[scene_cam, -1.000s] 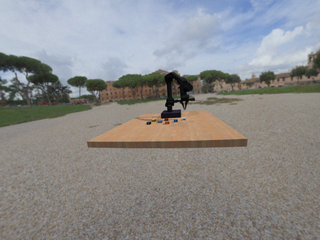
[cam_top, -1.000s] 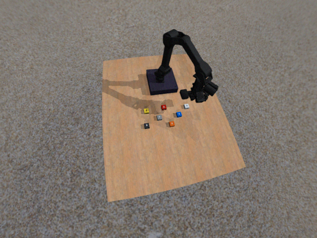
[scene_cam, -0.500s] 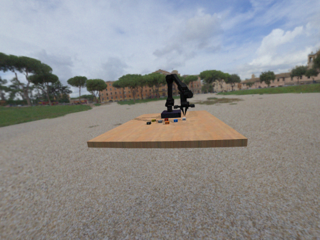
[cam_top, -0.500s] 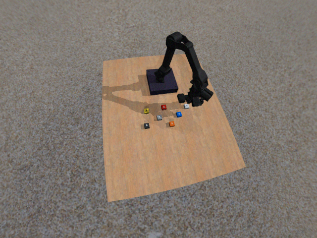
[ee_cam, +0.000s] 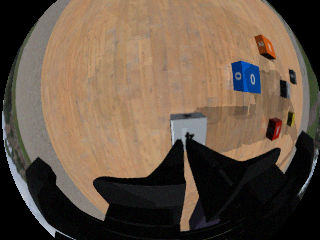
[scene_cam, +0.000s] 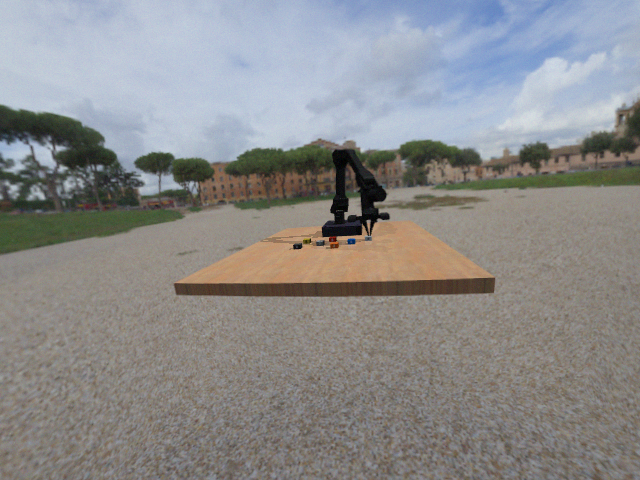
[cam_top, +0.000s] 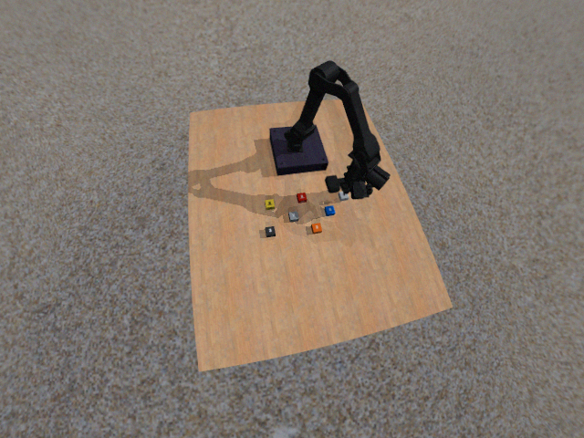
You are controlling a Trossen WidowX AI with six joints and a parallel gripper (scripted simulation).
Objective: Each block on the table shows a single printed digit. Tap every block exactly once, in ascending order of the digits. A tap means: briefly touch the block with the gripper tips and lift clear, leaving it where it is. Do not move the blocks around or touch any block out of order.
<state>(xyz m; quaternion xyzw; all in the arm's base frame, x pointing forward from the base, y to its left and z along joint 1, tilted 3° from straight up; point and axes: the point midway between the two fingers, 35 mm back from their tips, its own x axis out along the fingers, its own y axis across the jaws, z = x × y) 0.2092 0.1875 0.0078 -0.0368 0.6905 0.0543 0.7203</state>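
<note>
The white block lies 1 cm ahead of my gripper tip and 1 cm below it. Round my gripper tip: red block (1 cm ahead, 17 cm to the right, 1 cm below); then orange block (14 cm ahead, 13 cm to the right, 1 cm below); then blue block (7 cm ahead, 7 cm to the right, 1 cm below).
</note>
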